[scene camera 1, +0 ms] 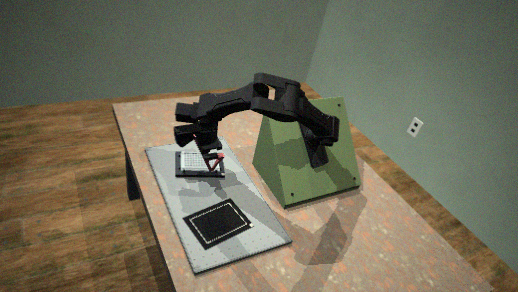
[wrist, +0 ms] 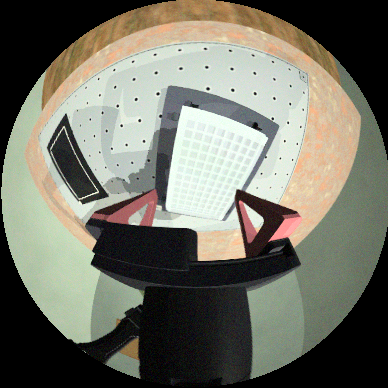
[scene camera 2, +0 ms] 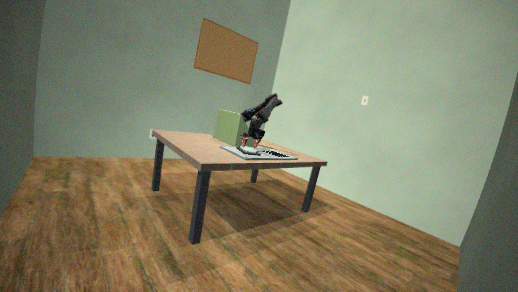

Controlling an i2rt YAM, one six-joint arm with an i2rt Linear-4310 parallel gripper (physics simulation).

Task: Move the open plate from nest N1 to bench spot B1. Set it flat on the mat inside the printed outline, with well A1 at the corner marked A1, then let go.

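Seen in the pictures: gripper, fingertip midpoint: (scene camera 1: 206, 161) (wrist: 195, 192) (scene camera 2: 248, 147); arm's base at its link origin: (scene camera 1: 311, 137) (scene camera 2: 237, 123).
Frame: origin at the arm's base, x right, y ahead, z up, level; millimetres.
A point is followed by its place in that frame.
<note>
The white open plate (scene camera 1: 193, 161) {y 362, x 143, z -127 mm} (wrist: 215, 165) {y 353, x 151, z -126 mm} with its grid of wells sits in the dark nest (scene camera 1: 200, 175) {y 360, x 87, z -143 mm} (wrist: 164, 145) {y 376, x 101, z -140 mm} on the pale perforated board. My gripper (scene camera 1: 216, 167) (scene camera 2: 250, 145) {y 320, x 128, z -126 mm} (wrist: 195, 192) {y 320, x 128, z -126 mm} is open, its red fingers spread wide at the near end of the plate in the wrist view, one on each side. Whether the fingertips touch the plate, I cannot tell. The black mat (scene camera 1: 220, 224) {y 386, x -117, z -151 mm} (wrist: 75, 162) {y 390, x -72, z -150 mm} with its white printed outline lies on the same board, apart from the nest. A small light mark (scene camera 1: 251, 225) {y 302, x -155, z -151 mm} is at one corner of the mat.
The perforated board (scene camera 1: 240, 250) {y 374, x -218, z -152 mm} (wrist: 205, 55) {y 469, x 154, z -152 mm} lies on the speckled table (scene camera 1: 350, 260) {y 85, x -373, z -165 mm} (scene camera 2: 185, 145) {y 154, x 525, z -165 mm}. The green wedge-shaped stand (scene camera 1: 320, 185) {y 12, x -119, z -117 mm} (scene camera 2: 228, 127) {y 19, x 98, z -37 mm} carries the arm's base beside the board. The arm reaches over the board from the stand.
</note>
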